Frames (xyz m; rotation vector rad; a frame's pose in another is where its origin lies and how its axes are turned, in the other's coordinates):
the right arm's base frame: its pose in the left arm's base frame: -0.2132 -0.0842 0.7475 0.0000 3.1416 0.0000
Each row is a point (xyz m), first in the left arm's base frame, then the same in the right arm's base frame.
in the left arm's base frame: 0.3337 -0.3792 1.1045
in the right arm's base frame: -0.5469 -0.2950 -0.3570
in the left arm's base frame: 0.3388 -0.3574 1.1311
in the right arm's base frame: -0.5520 -0.2732 -0.3836
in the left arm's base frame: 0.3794 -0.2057 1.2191
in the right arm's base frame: -0.5926 -0.1215 -0.4716
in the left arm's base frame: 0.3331 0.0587 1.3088
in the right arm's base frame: -0.5463 0.1429 -0.5613
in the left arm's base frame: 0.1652 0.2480 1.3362
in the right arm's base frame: -0.3784 0.3322 -0.5887
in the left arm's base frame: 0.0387 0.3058 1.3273
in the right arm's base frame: -0.2519 0.3900 -0.5798
